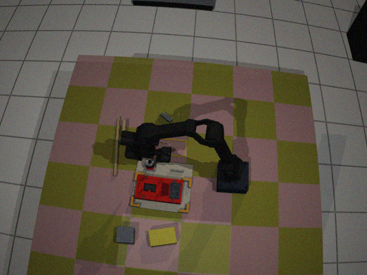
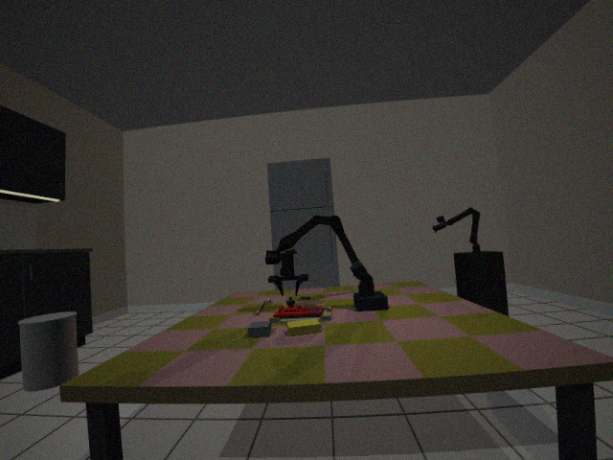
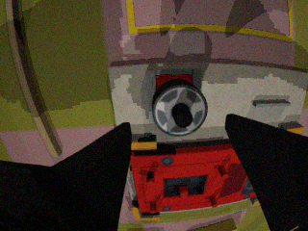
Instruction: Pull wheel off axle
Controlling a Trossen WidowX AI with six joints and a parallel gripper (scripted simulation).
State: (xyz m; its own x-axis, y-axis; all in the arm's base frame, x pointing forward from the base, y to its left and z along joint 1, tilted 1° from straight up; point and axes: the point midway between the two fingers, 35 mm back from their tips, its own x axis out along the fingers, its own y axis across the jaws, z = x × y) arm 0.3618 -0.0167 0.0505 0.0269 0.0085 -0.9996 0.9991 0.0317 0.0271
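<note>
My gripper tip is now 30 mm above the grey wheel. The rest, counted from my gripper tip: yellow block: 100 mm behind, 320 mm to the left, 50 mm below; then wooden stick: 170 mm ahead, 80 mm to the right, 60 mm below.
</note>
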